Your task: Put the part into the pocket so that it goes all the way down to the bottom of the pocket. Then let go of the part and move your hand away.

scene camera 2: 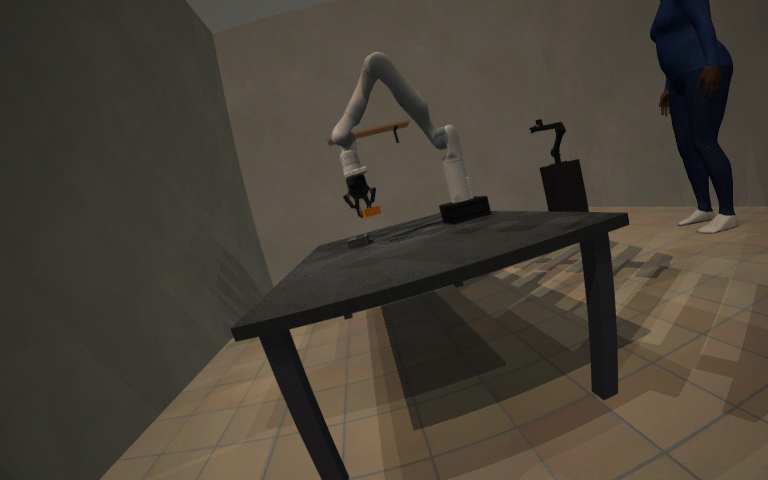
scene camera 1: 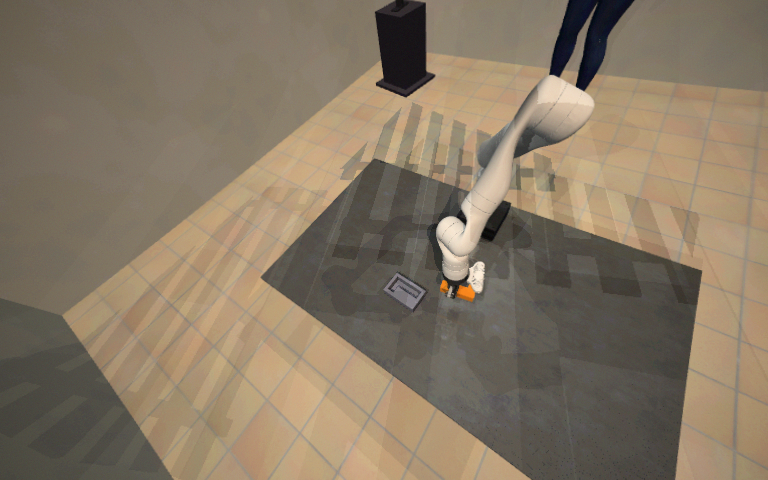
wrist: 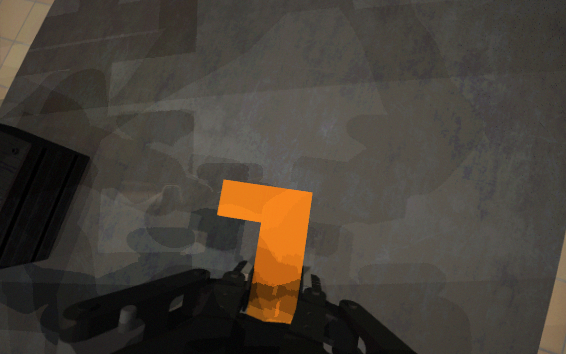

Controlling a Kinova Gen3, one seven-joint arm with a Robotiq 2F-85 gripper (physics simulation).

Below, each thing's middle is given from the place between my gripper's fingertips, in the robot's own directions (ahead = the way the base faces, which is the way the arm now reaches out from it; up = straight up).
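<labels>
The grey pocket block [scene camera 1: 405, 292] sits 100 mm below my hand, and it is also 90 mm ahead of my hand and 160 mm to the right of it. The orange L-shaped part [wrist: 284, 214], for its part, is 10 mm above my hand and 20 mm behind it.
</labels>
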